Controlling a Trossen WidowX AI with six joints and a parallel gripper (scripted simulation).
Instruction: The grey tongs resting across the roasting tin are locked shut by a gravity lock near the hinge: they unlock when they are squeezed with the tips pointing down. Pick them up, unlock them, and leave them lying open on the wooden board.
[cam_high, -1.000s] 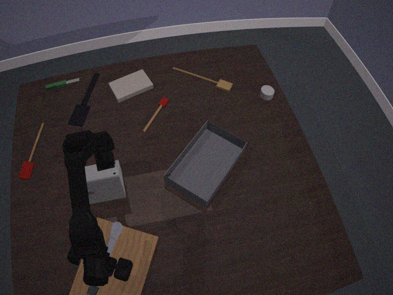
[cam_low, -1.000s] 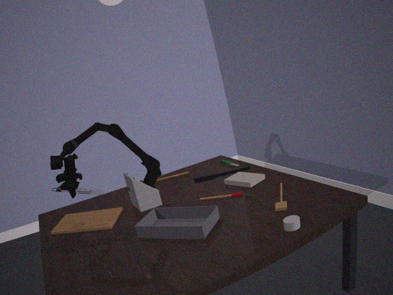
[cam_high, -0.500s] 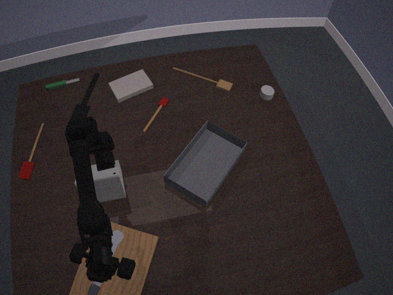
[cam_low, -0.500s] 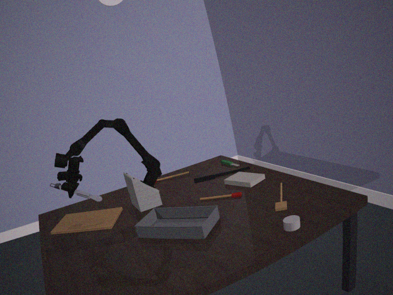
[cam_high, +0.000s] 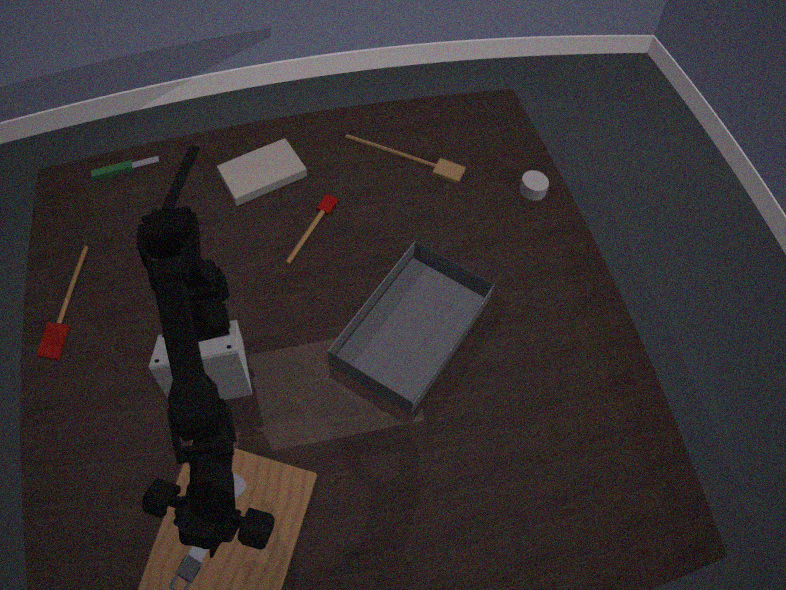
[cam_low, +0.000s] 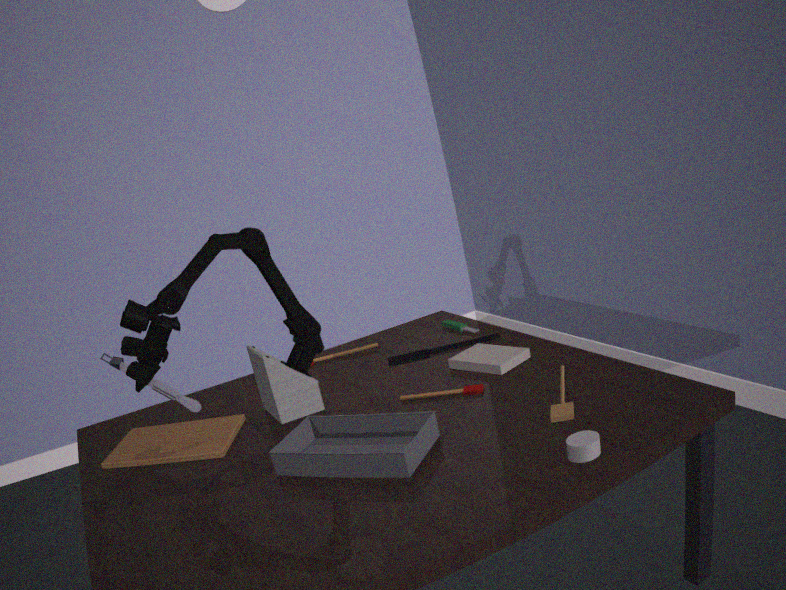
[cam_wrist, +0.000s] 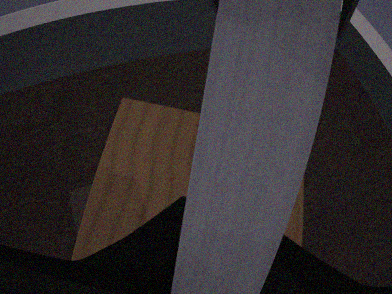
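The wooden board lies 10 mm ahead of my gripper tip, 40 mm to the left of it and 160 mm below it. From my gripper tip the other things lie so: grey roasting tin: 470 mm ahead, 350 mm to the left, 140 mm below; black spatula: 60 mm ahead, 830 mm to the left, 160 mm below; white slab: 290 mm ahead, 840 mm to the left, 150 mm below.
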